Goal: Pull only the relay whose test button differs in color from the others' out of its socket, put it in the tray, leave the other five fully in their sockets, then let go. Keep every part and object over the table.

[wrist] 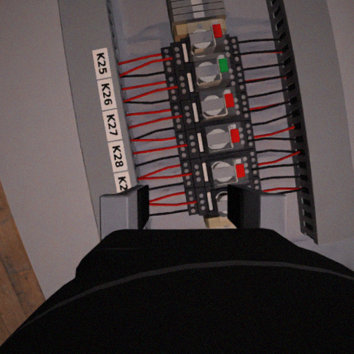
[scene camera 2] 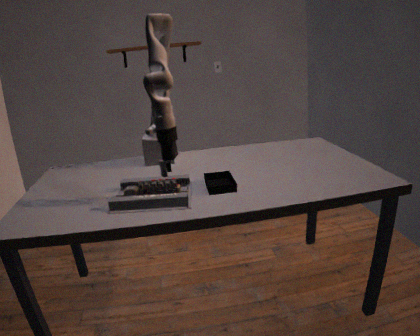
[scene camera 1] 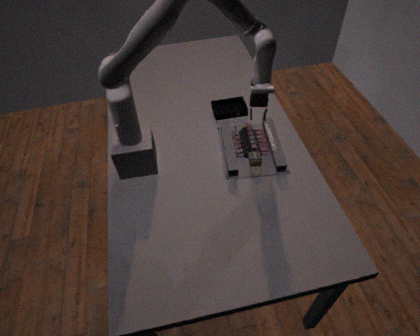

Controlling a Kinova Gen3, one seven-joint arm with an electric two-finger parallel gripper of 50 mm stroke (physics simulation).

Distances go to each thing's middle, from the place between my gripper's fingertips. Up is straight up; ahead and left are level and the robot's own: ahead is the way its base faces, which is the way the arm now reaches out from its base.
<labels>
Right now the relay (wrist: 208, 71) is 8 cm to the right of my hand, 6 cm below it and 6 cm behind it. Also, from my hand: panel (wrist: 137, 35) 10 cm below, 6 cm to the right, 6 cm behind.
</labels>
